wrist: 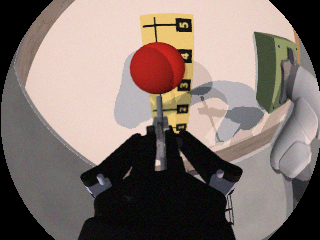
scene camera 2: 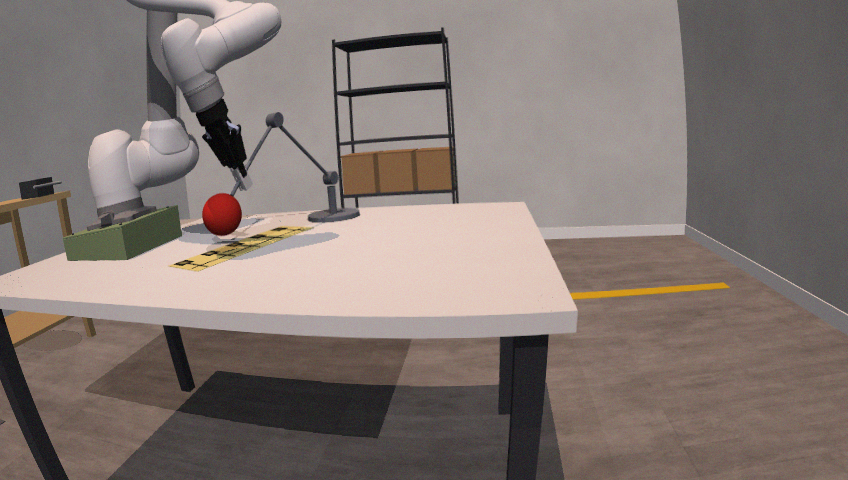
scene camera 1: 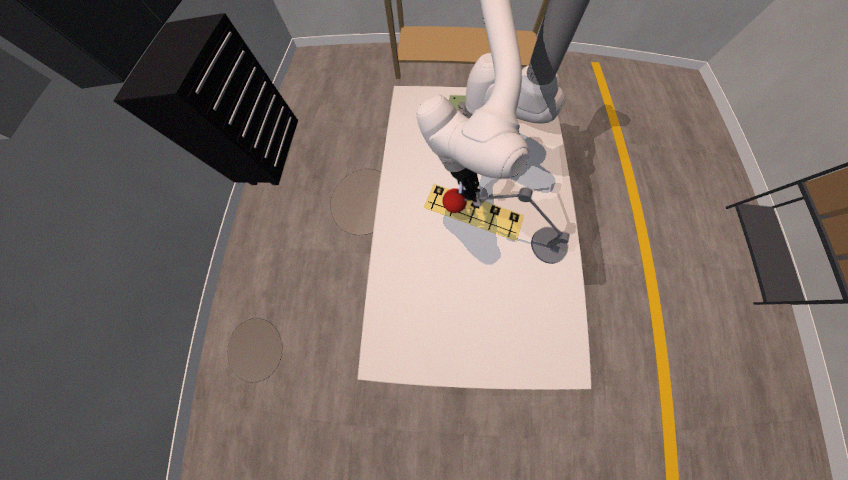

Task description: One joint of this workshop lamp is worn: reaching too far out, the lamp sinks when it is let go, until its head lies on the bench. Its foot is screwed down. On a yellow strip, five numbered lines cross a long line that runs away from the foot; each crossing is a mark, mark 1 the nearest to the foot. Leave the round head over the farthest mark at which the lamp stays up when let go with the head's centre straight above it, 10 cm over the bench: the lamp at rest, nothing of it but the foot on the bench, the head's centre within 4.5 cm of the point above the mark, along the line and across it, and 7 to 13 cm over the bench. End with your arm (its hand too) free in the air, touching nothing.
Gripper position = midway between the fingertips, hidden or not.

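Scene camera 2 lets me see my gripper (scene camera 2: 246, 187), and the wrist view shows my gripper (wrist: 161, 123) too. A yellow strip (scene camera 1: 495, 219) is visible to me in scene camera 1; I also see the yellow strip (wrist: 177, 30) in the wrist view and the yellow strip (scene camera 2: 197, 263) in scene camera 2. There is a round red lamp head (scene camera 2: 222, 213) as well, and in the wrist view I see that round red lamp head (wrist: 157, 68) again.
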